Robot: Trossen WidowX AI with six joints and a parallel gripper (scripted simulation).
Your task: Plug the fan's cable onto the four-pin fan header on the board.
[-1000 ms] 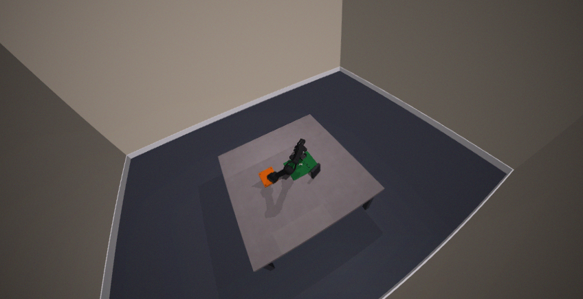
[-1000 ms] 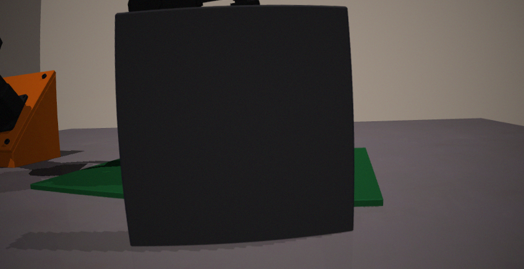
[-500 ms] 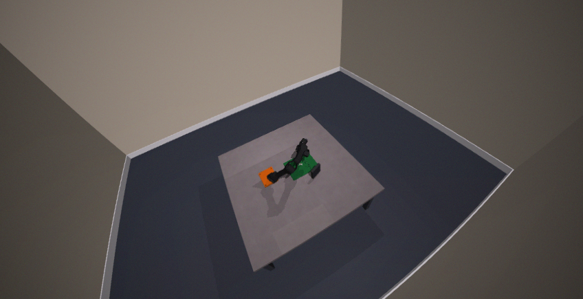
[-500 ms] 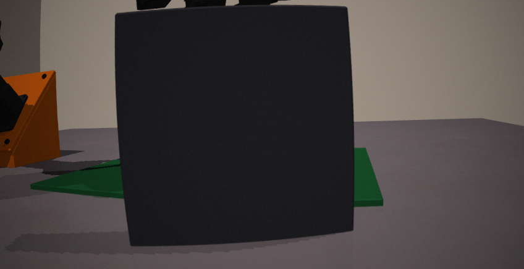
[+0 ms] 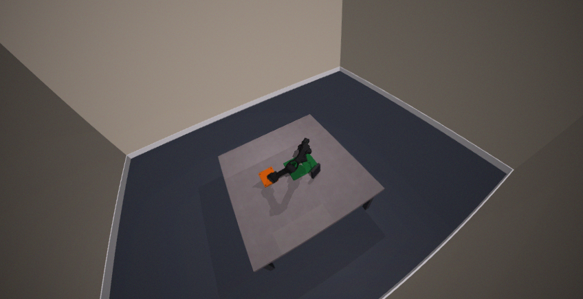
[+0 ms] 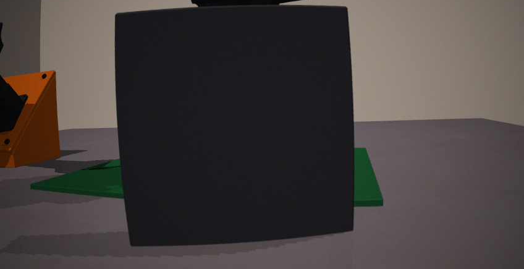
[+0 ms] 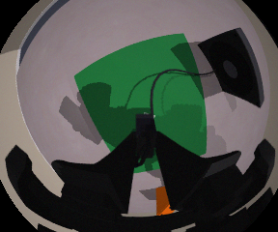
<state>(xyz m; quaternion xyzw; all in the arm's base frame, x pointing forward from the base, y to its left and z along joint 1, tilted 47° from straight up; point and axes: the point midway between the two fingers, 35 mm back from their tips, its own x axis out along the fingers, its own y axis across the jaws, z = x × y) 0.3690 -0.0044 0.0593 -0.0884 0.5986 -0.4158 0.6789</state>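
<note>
Right now the four-pin fan header is 30 mm behind my gripper tip, 10 mm to the left of it and 100 mm below it. From my gripper tip the other things lie so: green board (30 mm behind, 120 mm below); dark fan plug (10 mm behind, 10 mm below); black fan (20 mm ahead, 170 mm to the right, 50 mm below).
</note>
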